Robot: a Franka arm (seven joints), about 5 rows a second.
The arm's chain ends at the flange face. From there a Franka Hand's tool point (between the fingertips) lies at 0.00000 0.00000 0.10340 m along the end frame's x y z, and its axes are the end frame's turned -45 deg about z.
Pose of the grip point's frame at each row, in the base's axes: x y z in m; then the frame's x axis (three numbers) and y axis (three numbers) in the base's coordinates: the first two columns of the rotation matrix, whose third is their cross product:
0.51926 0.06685 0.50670 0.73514 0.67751 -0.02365 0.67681 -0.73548 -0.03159
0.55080 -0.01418 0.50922 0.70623 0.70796 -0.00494 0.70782 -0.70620 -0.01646
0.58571 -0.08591 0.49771 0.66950 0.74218 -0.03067 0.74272 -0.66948 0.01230
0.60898 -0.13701 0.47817 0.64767 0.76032 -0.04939 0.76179 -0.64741 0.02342
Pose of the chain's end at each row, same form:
0.52327 0.06610 0.61002 0.99840 -0.04099 -0.03906 -0.04125 -0.99913 -0.00561
0.55237 -0.01502 0.61260 0.99988 0.00124 -0.01513 0.00112 -0.99996 -0.00815
0.58689 -0.08270 0.60105 0.99859 0.05141 -0.01299 0.05177 -0.99819 0.03038
0.61045 -0.13155 0.58142 0.99664 0.07984 -0.01836 0.08070 -0.99542 0.05148

